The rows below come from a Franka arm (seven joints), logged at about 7 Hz.
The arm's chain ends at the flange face. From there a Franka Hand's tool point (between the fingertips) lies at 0.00 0.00 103.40 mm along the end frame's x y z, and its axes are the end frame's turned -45 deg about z.
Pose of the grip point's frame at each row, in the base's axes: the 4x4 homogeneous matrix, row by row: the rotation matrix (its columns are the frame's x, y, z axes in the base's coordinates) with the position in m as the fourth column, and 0 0 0 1 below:
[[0.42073, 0.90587, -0.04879, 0.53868], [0.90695, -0.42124, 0.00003, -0.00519], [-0.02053, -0.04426, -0.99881, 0.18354], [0, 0, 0, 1]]
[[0.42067, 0.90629, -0.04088, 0.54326], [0.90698, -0.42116, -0.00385, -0.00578], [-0.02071, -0.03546, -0.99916, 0.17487], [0, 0, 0, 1]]
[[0.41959, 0.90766, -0.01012, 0.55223], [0.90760, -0.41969, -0.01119, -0.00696], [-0.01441, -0.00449, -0.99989, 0.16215], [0, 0, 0, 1]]
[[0.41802, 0.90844, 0.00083, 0.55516], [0.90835, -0.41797, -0.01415, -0.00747], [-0.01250, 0.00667, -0.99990, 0.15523], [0, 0, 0, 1]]
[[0.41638, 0.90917, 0.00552, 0.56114], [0.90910, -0.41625, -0.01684, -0.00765], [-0.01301, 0.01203, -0.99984, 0.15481], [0, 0, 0, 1]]
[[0.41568, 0.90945, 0.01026, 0.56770], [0.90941, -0.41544, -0.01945, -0.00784], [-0.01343, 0.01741, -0.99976, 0.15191], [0, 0, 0, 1]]
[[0.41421, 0.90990, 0.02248, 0.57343], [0.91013, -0.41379, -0.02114, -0.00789], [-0.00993, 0.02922, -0.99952, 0.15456], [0, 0, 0, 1]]
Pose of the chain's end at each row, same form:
[[0.93805, 0.34305, -0.04879, 0.54372], [0.34345, -0.93917, 0.00003, -0.00519], [-0.04581, -0.01678, -0.99881, 0.28682], [0, 0, 0, 1]]
[[0.93830, 0.34339, -0.04088, 0.54749], [0.34353, -0.93914, -0.00385, -0.00538], [-0.03972, -0.01043, -0.99916, 0.27818], [0, 0, 0, 1]]
[[0.93851, 0.34512, -0.01012, 0.55328], [0.34500, -0.93854, -0.01119, -0.00580], [-0.01336, 0.00701, -0.99989, 0.26554], [0, 0, 0, 1]]
[[0.93795, 0.34678, 0.00083, 0.55507], [0.34675, -0.93785, -0.01415, -0.00601], [-0.00412, 0.01356, -0.99990, 0.25862], [0, 0, 0, 1]]
[[0.93731, 0.34846, 0.00552, 0.56057], [0.34850, -0.93716, -0.01684, -0.00591], [-0.00069, 0.01771, -0.99984, 0.25819], [0, 0, 0, 1]]
[[0.93701, 0.34915, 0.01026, 0.56664], [0.34929, -0.93681, -0.01945, -0.00583], [0.00281, 0.02181, -0.99976, 0.25529], [0, 0, 0, 1]]
[[0.93629, 0.35051, 0.02248, 0.57111], [0.35097, -0.93615, -0.02114, -0.00570], [0.01364, 0.02768, -0.99952, 0.25791], [0, 0, 0, 1]]

